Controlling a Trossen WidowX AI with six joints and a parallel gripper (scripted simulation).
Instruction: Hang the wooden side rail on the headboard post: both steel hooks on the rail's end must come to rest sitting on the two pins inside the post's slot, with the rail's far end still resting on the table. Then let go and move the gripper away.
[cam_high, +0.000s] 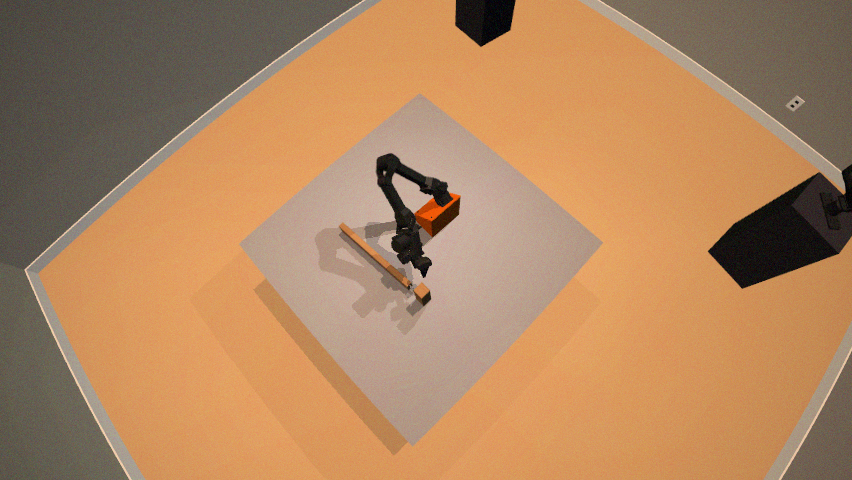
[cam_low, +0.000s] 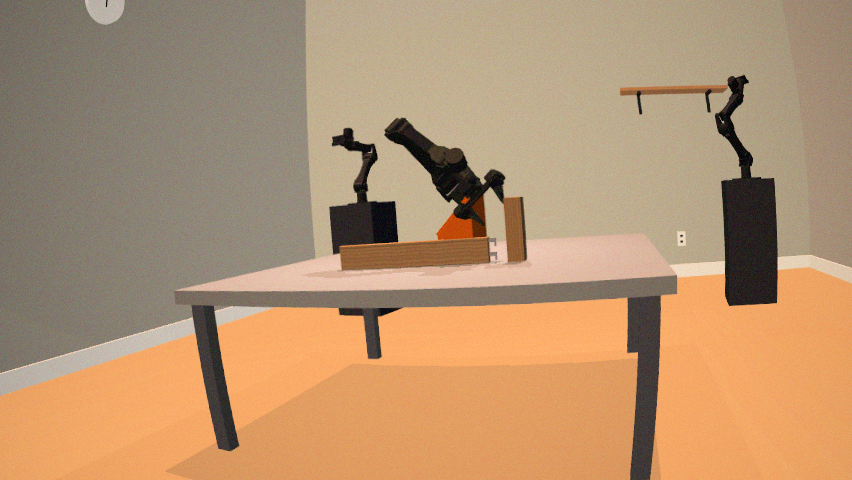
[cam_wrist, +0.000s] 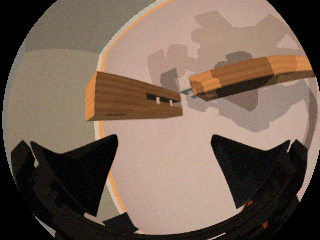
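My gripper tip is 50 mm short of the headboard post, 70 mm to the right of it and 50 mm above it.
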